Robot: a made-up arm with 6 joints. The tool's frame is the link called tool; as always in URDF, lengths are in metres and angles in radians. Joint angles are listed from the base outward.
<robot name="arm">
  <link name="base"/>
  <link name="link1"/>
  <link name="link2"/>
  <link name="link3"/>
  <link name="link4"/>
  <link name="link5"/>
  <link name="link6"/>
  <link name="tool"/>
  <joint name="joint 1" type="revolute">
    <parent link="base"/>
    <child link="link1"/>
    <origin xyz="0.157 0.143 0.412" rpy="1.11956 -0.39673 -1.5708"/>
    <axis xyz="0 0 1"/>
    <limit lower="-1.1" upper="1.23"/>
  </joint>
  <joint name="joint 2" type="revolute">
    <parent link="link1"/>
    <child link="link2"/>
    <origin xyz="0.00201 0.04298 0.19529" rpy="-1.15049 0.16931 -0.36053"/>
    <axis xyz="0 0 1"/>
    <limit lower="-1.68" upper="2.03"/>
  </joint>
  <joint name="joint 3" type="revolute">
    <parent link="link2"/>
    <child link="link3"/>
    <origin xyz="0.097 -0.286 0.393" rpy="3.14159 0 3.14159"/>
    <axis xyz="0 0 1"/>
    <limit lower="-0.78" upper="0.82"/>
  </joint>
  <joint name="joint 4" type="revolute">
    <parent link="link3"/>
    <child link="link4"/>
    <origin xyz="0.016 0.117 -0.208" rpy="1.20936 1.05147 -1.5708"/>
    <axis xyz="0 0 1"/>
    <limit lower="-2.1" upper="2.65"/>
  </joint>
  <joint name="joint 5" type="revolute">
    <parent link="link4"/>
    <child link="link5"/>
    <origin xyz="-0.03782 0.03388 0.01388" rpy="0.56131 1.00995 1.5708"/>
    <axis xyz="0 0 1"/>
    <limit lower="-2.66" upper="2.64"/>
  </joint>
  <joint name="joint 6" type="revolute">
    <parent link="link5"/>
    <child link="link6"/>
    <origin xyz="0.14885 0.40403 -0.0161" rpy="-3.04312 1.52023 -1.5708"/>
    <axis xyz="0 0 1"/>
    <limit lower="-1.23" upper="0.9"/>
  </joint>
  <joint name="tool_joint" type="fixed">
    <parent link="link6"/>
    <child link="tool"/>
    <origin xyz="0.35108 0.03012 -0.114" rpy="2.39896 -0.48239 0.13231"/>
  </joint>
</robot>
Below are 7 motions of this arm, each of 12 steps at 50 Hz.
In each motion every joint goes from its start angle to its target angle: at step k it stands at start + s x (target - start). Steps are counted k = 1, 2, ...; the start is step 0. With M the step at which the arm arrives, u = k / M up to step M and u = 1 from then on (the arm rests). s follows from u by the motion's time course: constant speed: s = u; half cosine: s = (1 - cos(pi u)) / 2; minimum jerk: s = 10 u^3 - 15 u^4 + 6 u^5.
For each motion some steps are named. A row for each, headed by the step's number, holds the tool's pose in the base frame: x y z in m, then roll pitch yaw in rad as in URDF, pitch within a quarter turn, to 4 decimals.
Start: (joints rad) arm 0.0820 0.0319 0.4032 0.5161 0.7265 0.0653
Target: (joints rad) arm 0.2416 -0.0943 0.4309 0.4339 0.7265 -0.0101
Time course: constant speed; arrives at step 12
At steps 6, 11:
6: 0.2026 -0.1695 1.0482 -1.6413 -0.2725 -0.6757
11: 0.1941 -0.1391 1.0436 -1.7088 -0.2545 -0.6813

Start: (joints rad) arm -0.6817 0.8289 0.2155 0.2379 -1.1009 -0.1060
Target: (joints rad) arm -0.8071 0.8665 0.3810 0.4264 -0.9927 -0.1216
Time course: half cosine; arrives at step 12
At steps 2, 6, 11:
2: -0.0145 0.0522 1.1324 0.5212 -0.4738 0.7377
6: 0.0184 -0.0058 1.1225 0.5121 -0.5281 0.5918
11: 0.0517 -0.0756 1.1058 0.5156 -0.5746 0.4185

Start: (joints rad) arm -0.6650 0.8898 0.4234 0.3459 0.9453 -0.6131
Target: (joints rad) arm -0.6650 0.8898 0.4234 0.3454 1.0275 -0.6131
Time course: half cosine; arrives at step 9
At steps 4, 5, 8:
4: 0.3156 -0.1820 0.6870 -1.4671 0.0576 0.2040
5: 0.3167 -0.1876 0.6859 -1.4791 0.0591 0.1957
8: 0.3189 -0.1999 0.6837 -1.5056 0.0622 0.1774

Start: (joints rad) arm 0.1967 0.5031 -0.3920 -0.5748 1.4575 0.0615
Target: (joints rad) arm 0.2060 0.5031 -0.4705 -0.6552 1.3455 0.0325
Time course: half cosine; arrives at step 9
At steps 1, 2, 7, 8, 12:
1: 0.1244 0.2407 0.7484 -2.2185 0.6388 0.7391
2: 0.1181 0.2400 0.7440 -2.2104 0.6535 0.7459
7: 0.0606 0.2296 0.7093 -2.1355 0.7832 0.8114
8: 0.0540 0.2280 0.7058 -2.1265 0.7979 0.8195
12: 0.0516 0.2275 0.7047 -2.1233 0.8030 0.8224

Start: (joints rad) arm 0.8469 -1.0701 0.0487 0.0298 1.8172 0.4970
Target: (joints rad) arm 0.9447 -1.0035 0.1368 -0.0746 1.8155 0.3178
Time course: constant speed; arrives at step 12
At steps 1, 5, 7, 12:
1: -0.0835 0.4576 1.2331 2.9761 -1.0648 -0.1461
5: -0.0791 0.4429 1.2160 3.0197 -1.0190 -0.2288
7: -0.0774 0.4355 1.2071 3.0371 -0.9956 -0.2663
12: -0.0746 0.4167 1.1840 3.0700 -0.9360 -0.3513

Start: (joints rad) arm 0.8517 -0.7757 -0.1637 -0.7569 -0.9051 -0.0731
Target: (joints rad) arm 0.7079 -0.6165 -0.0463 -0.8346 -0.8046 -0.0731
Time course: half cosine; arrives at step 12
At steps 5, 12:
5: 0.0008 0.7535 0.5336 -0.0989 1.0464 -0.0965
12: -0.0151 0.7286 0.5813 0.0271 1.1032 0.0190

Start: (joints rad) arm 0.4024 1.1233 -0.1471 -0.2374 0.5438 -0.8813
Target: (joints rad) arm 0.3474 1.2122 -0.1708 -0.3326 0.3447 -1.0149
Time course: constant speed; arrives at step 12
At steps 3, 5, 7, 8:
3: -0.2409 0.1364 0.6588 -0.2903 1.0169 2.9366
5: -0.2606 0.1211 0.6732 -0.2431 0.9717 2.9899
7: -0.2794 0.1056 0.6887 -0.2031 0.9255 3.0366
8: -0.2884 0.0979 0.6968 -0.1853 0.9022 3.0578

